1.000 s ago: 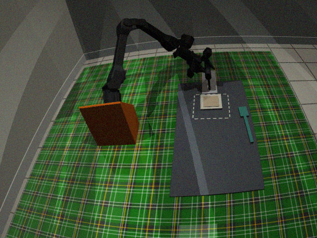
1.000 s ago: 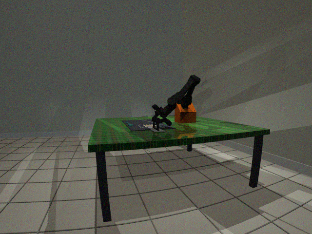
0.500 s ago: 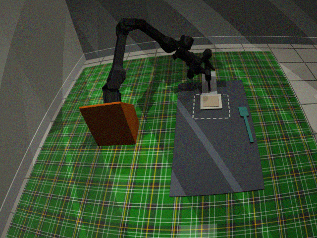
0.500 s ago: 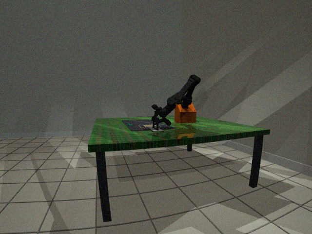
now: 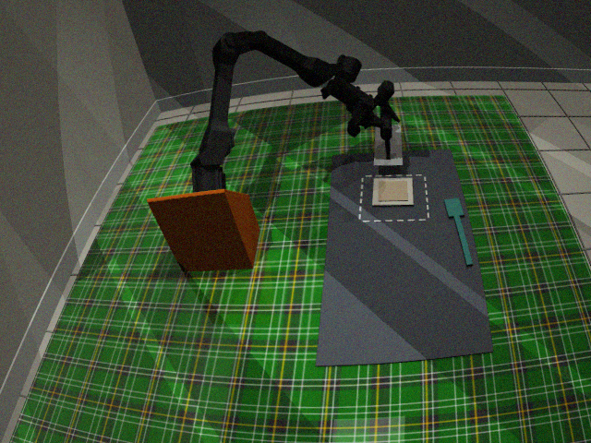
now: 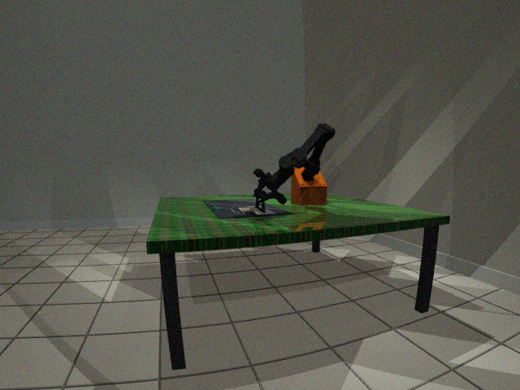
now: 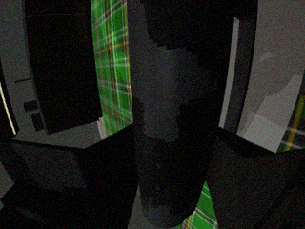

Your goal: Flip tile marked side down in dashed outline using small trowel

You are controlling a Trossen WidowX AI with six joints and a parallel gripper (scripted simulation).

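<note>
Now: the teal trowel 32 cm to the right of my gripper tip, 11 cm ahead of it and 7 cm below it. From my gripper tip the other things lie so: tile 19 cm to the right, 7 cm below, 4 cm behind; dark grey mat 34 cm to the right, 9 cm below, 3 cm behind.
</note>
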